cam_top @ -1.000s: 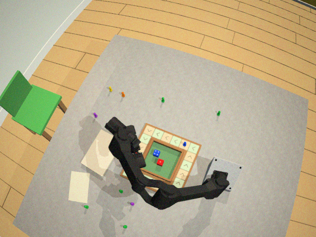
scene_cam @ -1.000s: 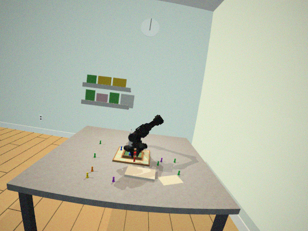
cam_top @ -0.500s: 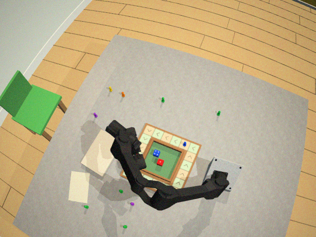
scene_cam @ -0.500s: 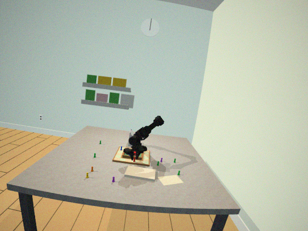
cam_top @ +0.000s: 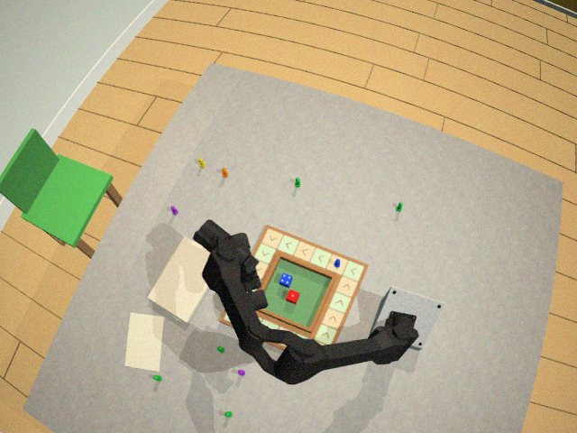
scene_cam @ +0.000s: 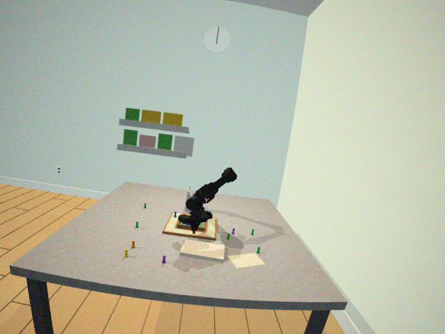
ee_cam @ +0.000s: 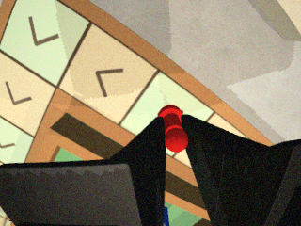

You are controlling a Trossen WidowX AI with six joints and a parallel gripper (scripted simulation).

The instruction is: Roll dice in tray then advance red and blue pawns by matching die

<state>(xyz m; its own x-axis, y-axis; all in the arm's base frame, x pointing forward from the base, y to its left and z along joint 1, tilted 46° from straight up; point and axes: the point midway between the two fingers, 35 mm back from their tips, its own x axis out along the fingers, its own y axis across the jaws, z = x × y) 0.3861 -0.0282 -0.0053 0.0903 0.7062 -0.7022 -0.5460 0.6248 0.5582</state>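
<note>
Now: the blue pawn 20 cm behind my gripper tip and 11 cm to the right of it. Also, from my gripper tip: blue die 9 cm behind, 3 cm to the right; then green tray 12 cm behind, 1 cm to the right, 2 cm below; then red pawn right at my gripper tip.
</note>
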